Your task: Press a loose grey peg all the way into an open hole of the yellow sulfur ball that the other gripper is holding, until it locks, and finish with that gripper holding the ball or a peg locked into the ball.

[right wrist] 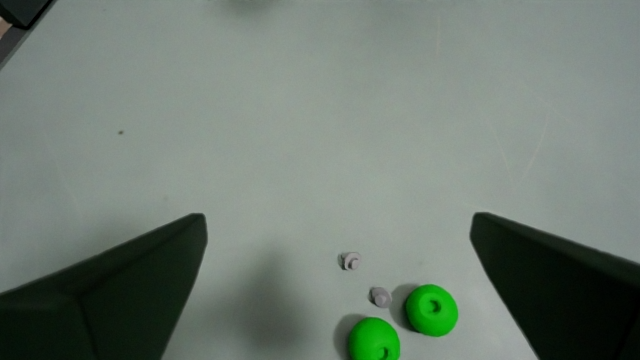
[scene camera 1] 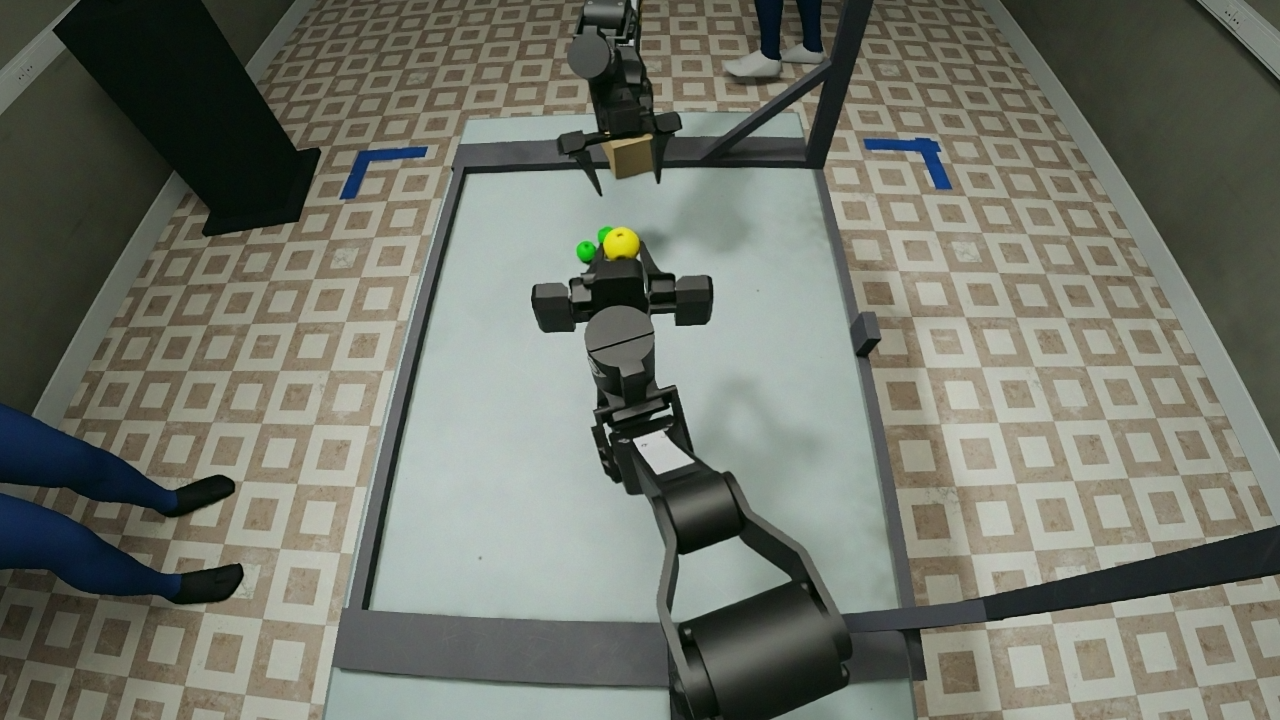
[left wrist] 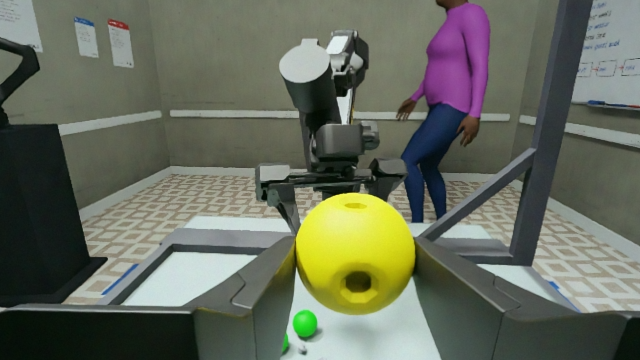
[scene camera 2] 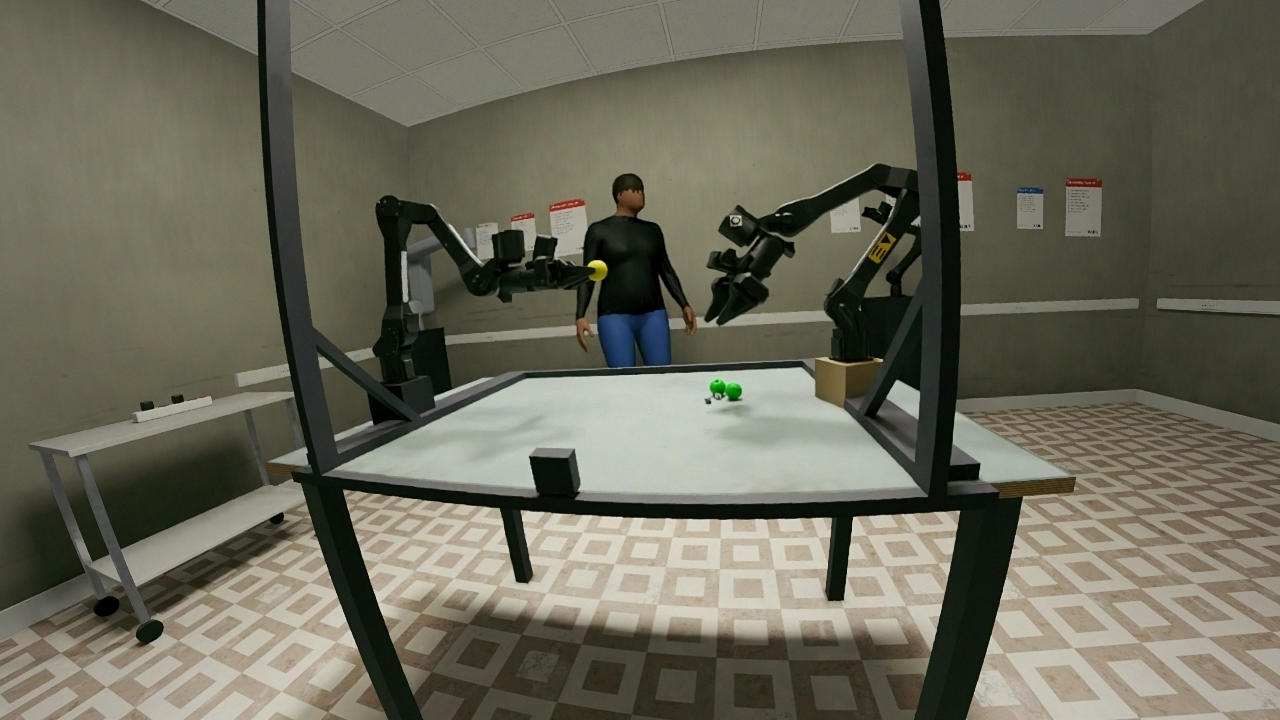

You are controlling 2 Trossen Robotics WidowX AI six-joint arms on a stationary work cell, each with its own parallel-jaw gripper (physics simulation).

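Pixels of known places: left gripper, fingertip midpoint: point(scene camera 1: 621, 244) point(left wrist: 353, 248) point(scene camera 2: 598, 270); right gripper, fingertip midpoint: point(right wrist: 340, 225) point(scene camera 1: 630, 190) point(scene camera 2: 711, 323); left arm's base, origin of the base link: point(scene camera 2: 398, 380); right arm's base, origin of the base link: point(scene camera 2: 850, 359).
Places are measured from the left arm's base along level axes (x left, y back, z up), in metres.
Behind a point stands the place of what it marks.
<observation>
The yellow sulfur ball point(scene camera 1: 621, 243) @[x 0.079, y -0.446, z 0.208 m] point(scene camera 2: 597, 269) @[x 0.060, y -0.464, z 0.191 m] point(left wrist: 356, 245) @[x 0.081, y -0.441, z 0.203 m] is held between the fingertips of my left gripper point(left wrist: 353, 248) @[x 0.080, y -0.461, z 0.190 m], high above the table. In the left wrist view one open hole faces the camera and another is on top. My right gripper point(scene camera 1: 629, 186) @[x 0.069, y -0.677, z 0.071 m] point(scene camera 2: 720, 315) @[x 0.069, y -0.677, z 0.071 m] point(right wrist: 340, 225) @[x 0.069, y -0.677, z 0.071 m] is open and empty, above the table and tilted down. In the right wrist view two small grey pegs lie on the table between and below its fingers: one peg point(right wrist: 351, 261) @[x 0.090, y -0.664, z -0.083 m] apart, the other peg point(right wrist: 381, 297) @[x 0.117, y -0.685, z -0.082 m] close to the green balls.
Two green balls point(right wrist: 431, 310) @[x 0.151, y -0.687, z -0.068 m] point(right wrist: 374, 340) @[x 0.112, y -0.714, z -0.060 m] lie on the table beside the pegs; they also show in scene camera 2. The right arm stands on a wooden block point(scene camera 1: 631, 157) @[x 0.065, y -0.896, z -0.048 m] point(scene camera 2: 841, 381) @[x 0.015, y -0.912, z -0.045 m]. Dark frame posts point(scene camera 2: 930, 268) @[x -0.305, y -0.897, z 0.143 m] point(scene camera 2: 281, 223) @[x -0.276, y -0.062, z 0.298 m] rise at the table's edges.
</observation>
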